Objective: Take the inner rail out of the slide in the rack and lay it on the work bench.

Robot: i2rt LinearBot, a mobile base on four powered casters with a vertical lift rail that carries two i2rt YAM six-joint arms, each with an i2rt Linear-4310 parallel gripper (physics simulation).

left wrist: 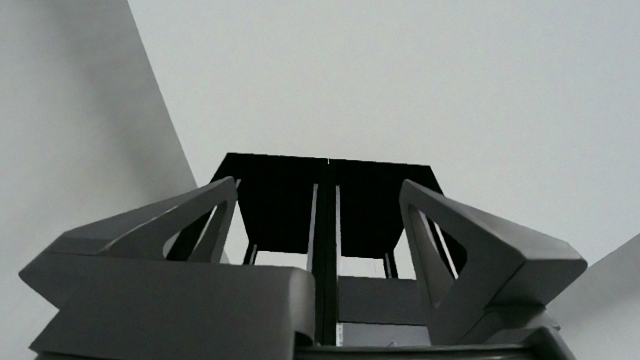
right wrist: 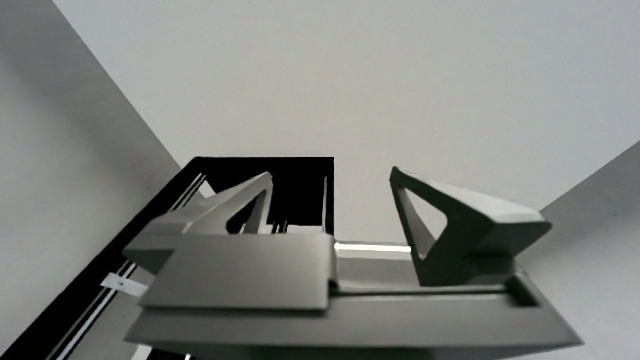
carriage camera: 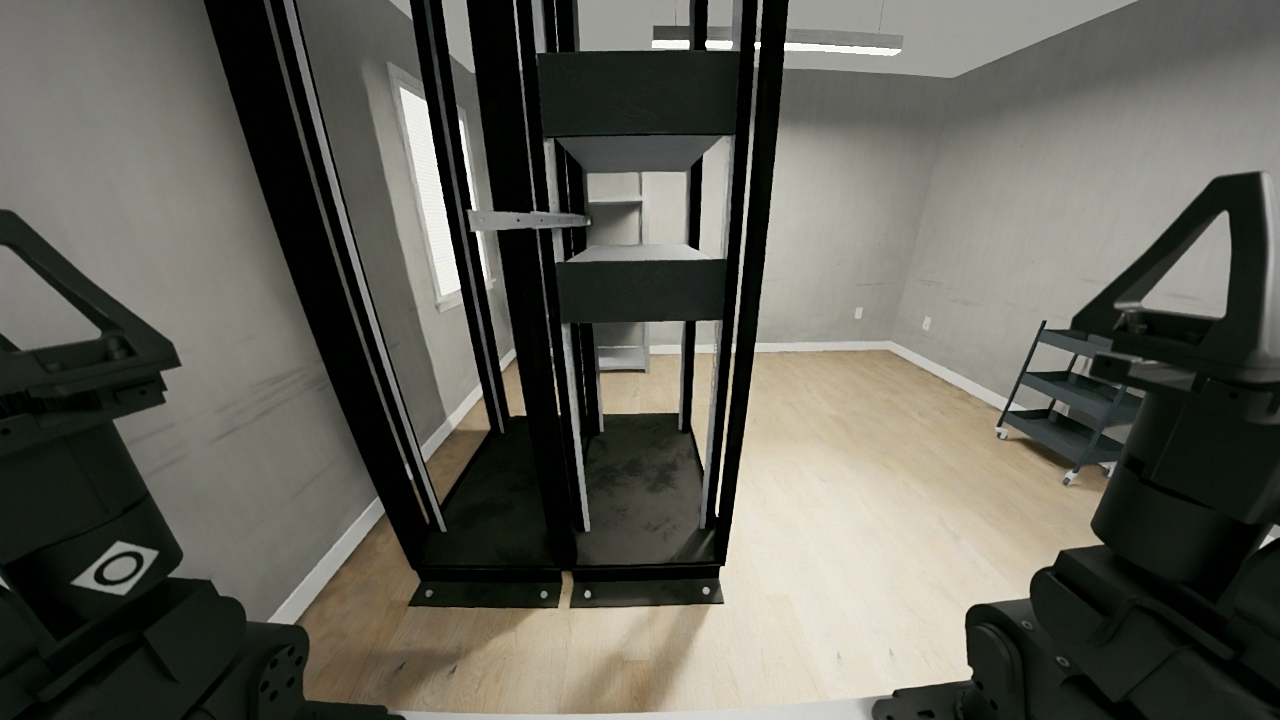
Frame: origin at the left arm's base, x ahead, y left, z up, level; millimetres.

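Where they show: left gripper, between the fingertips: (left wrist: 318, 187); right gripper, between the fingertips: (right wrist: 329, 175).
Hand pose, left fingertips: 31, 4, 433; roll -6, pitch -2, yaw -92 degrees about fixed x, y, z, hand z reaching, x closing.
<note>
Each offset is from my left fingertips to the top centre of the thing, as dx, dy, dz. "*": to the spot under its first point.
The slide {* +538, -125, -13} (carriage camera: 528, 220) is a pale metal strip with small holes, roughly level across the left bay of the black rack (carriage camera: 521, 358) (left wrist: 280, 205) (right wrist: 300, 192), its right end by the middle posts. A pale strip {* +342, -124, -15} (right wrist: 122, 284), likely the slide, also shows in the right wrist view. The inner rail cannot be told apart from the rest of the slide. My left gripper (left wrist: 318, 187) is open and empty, left of the rack in the carriage view. My right gripper (right wrist: 329, 175) is open and empty, far to the right of the rack. Both point upward. The work bench does not show.
Two dark-fronted units (carriage camera: 638, 93) (carriage camera: 640, 291) sit in the rack's right bay. A dark three-tier cart (carriage camera: 1069, 391) stands at the right. A pale shelf unit (carriage camera: 643, 308) stands behind the rack. A wall with a window (carriage camera: 429, 179) is at the left.
</note>
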